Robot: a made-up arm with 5 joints.
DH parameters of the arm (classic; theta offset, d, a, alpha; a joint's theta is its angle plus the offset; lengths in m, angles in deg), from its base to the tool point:
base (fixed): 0 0 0 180
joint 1: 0 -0.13 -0.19 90
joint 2: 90 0.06 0.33 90
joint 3: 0 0 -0.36 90
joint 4: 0 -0.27 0.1 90
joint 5: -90 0.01 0.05 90
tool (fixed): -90 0.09 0 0
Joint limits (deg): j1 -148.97..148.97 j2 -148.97..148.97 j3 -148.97..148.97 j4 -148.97..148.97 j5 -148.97..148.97
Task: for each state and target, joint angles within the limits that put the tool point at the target. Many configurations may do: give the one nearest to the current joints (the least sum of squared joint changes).
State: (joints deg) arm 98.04 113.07 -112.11 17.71 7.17
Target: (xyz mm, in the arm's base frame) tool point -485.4 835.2 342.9
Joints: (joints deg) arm 58.53 105.16 -139.53 18.37 11.45
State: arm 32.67 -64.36 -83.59 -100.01 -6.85
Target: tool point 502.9 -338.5 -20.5
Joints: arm 68.17 -77.50 -105.12 -100.68 -17.24
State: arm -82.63 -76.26 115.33 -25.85 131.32
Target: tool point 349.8 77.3 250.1
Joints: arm -80.43 -125.86 148.97 -27.70 112.31
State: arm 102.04 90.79 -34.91 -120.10 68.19
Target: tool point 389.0 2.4 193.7
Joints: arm 96.23 97.85 5.92 -124.52 65.16
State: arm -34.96 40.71 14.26 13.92 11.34
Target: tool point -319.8 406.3 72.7
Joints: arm -11.28 36.39 -10.87 15.81 17.89
